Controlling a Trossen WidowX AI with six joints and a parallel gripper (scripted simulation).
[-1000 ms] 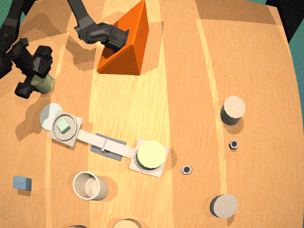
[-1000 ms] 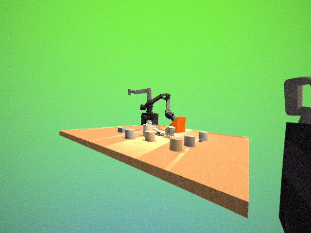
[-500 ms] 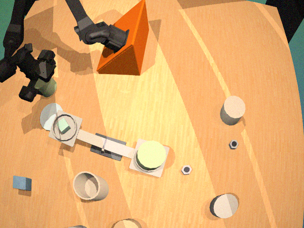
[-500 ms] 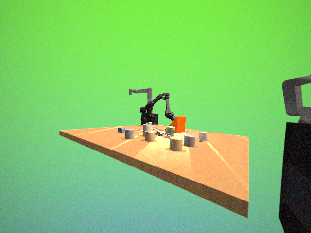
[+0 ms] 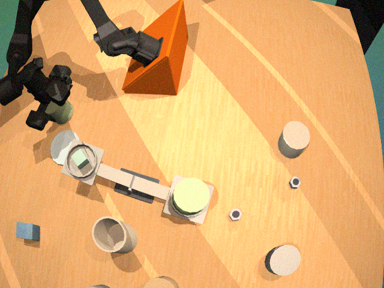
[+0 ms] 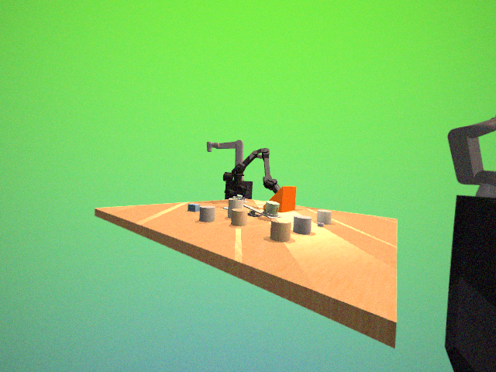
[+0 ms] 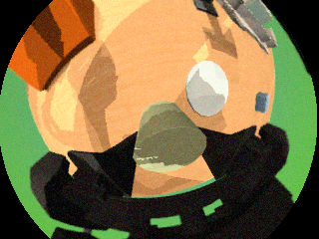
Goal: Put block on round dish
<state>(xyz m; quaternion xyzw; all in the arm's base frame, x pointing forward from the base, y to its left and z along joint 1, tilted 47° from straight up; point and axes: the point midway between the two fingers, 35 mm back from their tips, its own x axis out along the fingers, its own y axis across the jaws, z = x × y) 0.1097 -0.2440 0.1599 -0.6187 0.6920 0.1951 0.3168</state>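
Now: the pale green block 15 cm ahead of my gripper tip, 14 cm to the left of it and 6 cm above it. From my gripper tip the other things lie so: blue block 36 cm ahead, 3 cm to the right, 1 cm below; then beige cup 31 cm ahead, 24 cm to the left, 2 cm above; then round white dish 10 cm ahead, 4 cm to the left, 2 cm below.
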